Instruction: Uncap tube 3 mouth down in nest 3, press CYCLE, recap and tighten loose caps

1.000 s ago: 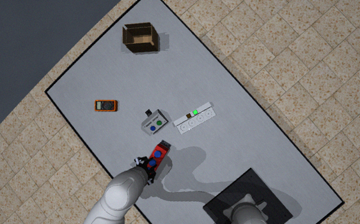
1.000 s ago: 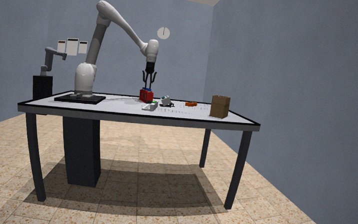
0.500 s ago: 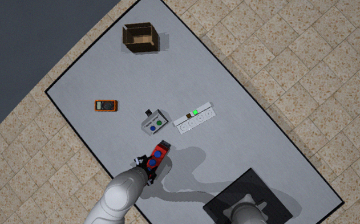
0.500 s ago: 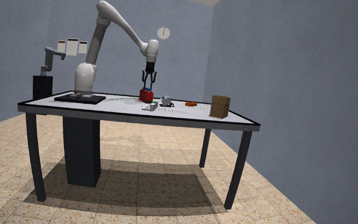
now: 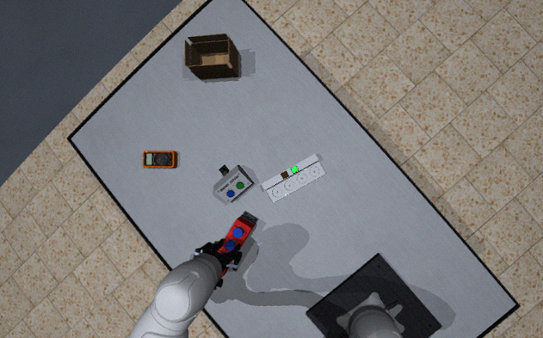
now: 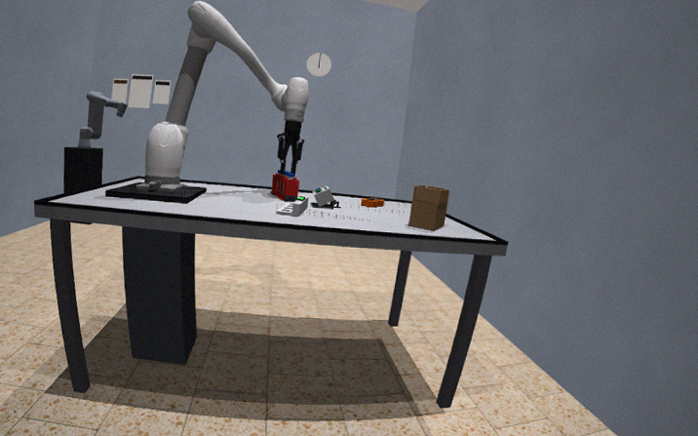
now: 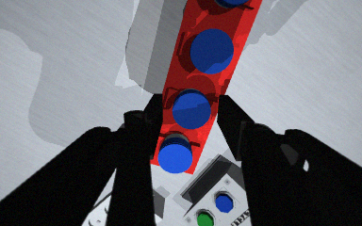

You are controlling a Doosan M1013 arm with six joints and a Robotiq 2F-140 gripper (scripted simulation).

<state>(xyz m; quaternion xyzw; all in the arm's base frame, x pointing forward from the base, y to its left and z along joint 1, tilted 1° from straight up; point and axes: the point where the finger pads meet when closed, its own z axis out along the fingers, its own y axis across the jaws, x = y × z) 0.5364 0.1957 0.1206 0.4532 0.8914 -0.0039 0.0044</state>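
Right now the blue cap is 3 cm below my hand. From my hand the other things lie so: key housing (16 cm ahead, 12 cm to the right, 9 cm below); then green ready key (14 cm ahead, 14 cm to the right, 7 cm below); then blue cycle key (14 cm ahead, 10 cm to the right, 7 cm below).
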